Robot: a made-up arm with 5 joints.
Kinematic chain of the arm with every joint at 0, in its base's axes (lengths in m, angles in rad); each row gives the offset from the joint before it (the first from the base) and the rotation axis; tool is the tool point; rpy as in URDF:
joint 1: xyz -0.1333 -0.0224 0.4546 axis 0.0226 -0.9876 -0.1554
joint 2: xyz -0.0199 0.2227 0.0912 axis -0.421 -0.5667 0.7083
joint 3: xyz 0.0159 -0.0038 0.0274 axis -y
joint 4: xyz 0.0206 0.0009 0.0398 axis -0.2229 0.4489 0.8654
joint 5: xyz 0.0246 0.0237 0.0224 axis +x
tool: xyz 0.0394 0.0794 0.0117 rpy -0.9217 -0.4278 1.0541
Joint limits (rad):
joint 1: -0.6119..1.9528
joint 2: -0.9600..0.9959
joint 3: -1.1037..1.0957
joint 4: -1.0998..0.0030
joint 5: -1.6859..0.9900
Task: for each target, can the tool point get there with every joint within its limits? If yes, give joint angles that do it. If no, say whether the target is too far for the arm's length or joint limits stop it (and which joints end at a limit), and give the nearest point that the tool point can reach.
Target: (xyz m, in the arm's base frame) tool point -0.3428 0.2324 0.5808
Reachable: yes | joints 1.5977 -0.1830 0.5115 -0.6744 -0.3935
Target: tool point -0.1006 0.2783 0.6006
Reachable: yes | joints 0.7698 0.0764 -0.5957 -0.1534 -0.6584
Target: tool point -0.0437 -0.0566 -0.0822
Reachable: no: too far | nearest point -0.2161 0.1888 0.2805 | short by 0.471 m
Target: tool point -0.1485 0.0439 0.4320
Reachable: no: joint limits stop it (at a limit: joint 1, joint 2, joint 4, joint 5) | nearest point -0.1102 0.1146 0.4579 | short by 0.085 m
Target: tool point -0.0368 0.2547 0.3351
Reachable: no: joint limits stop it (at a limit: joint 1, joint 3) | nearest point -0.0418 0.2214 0.3991 | short by 0.072 m
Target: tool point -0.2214 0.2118 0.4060
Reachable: no: joint limits stop it (at a limit: joint 1, joint 2, joint 3) | nearest point -0.1517 0.1872 0.4387 | short by 0.081 m
